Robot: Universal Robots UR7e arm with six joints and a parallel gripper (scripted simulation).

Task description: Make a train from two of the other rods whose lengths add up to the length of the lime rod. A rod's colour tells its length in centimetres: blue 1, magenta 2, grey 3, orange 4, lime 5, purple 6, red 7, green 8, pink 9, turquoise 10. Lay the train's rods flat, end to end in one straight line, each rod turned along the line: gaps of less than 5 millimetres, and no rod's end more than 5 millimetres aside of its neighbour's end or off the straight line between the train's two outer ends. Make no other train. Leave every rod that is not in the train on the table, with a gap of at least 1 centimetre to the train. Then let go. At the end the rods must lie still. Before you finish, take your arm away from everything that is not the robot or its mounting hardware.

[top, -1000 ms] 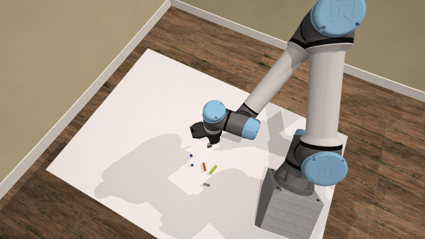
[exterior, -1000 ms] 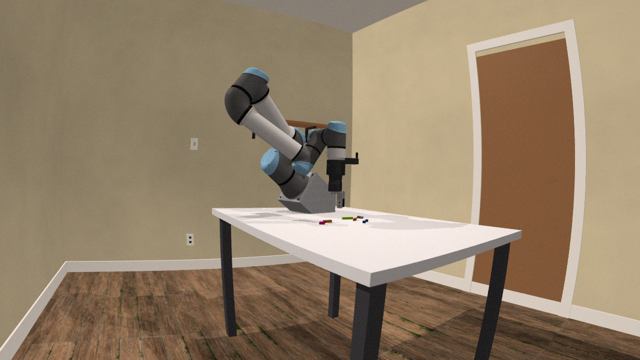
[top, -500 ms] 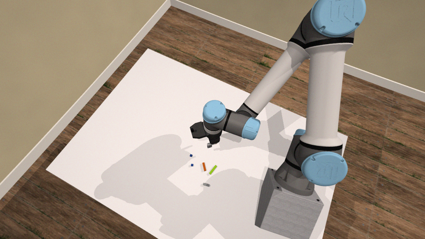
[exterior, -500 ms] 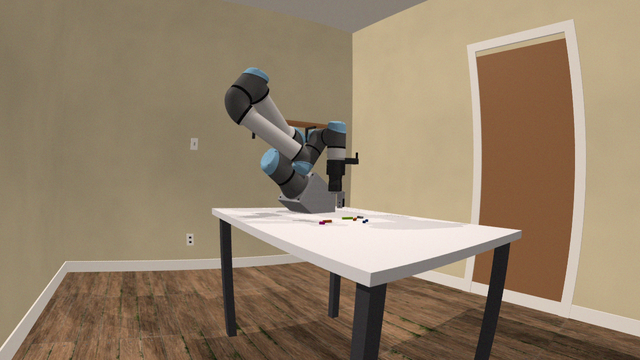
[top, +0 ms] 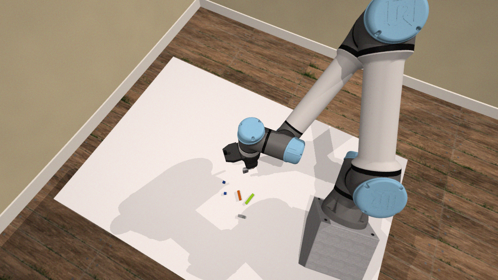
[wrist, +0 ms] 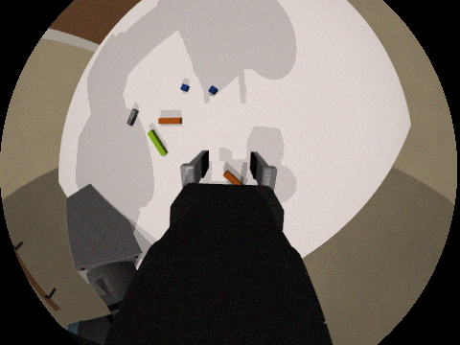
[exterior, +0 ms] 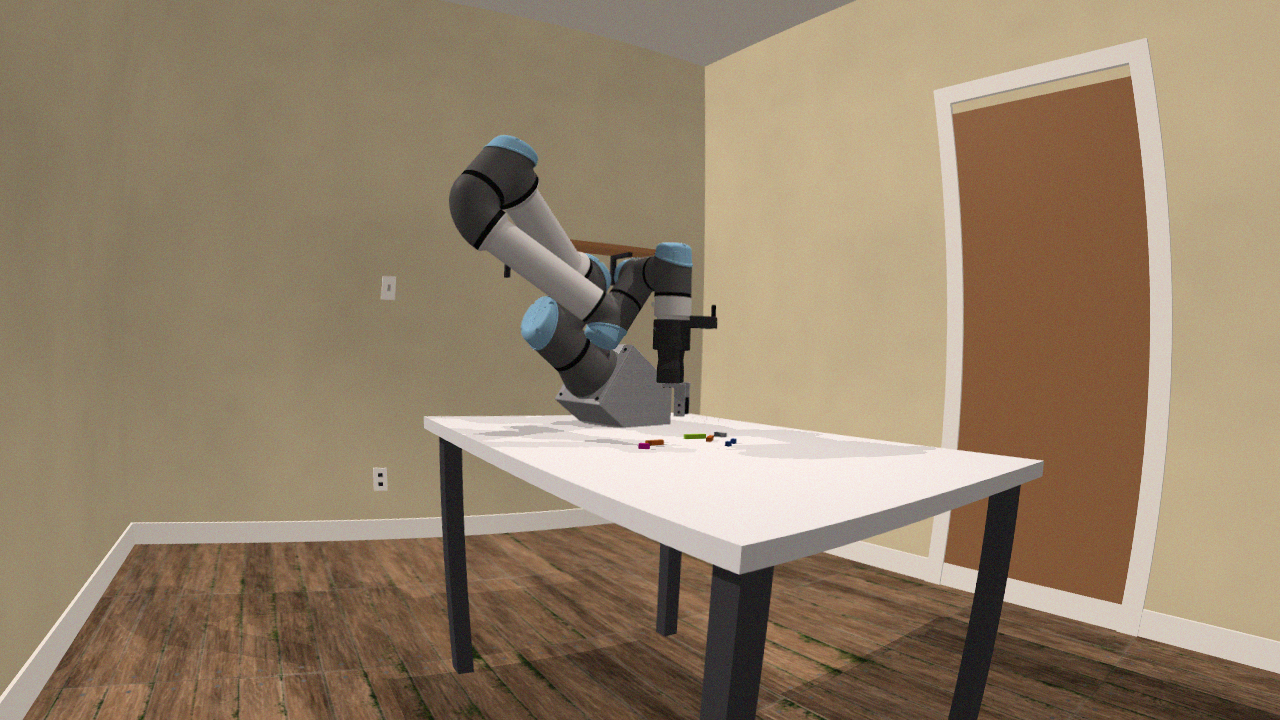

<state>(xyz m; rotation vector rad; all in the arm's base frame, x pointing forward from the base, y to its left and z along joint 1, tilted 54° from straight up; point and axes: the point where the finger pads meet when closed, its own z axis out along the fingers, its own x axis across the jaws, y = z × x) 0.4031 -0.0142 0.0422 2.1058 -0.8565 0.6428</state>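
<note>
My gripper is now 110 mm to the right of the lime rod, 80 mm above it and 70 mm past it. Also, from my hand: magenta rod: 90 mm to the right, 80 mm below; then grey rod: 180 mm to the left, 80 mm below, 70 mm behind.
</note>
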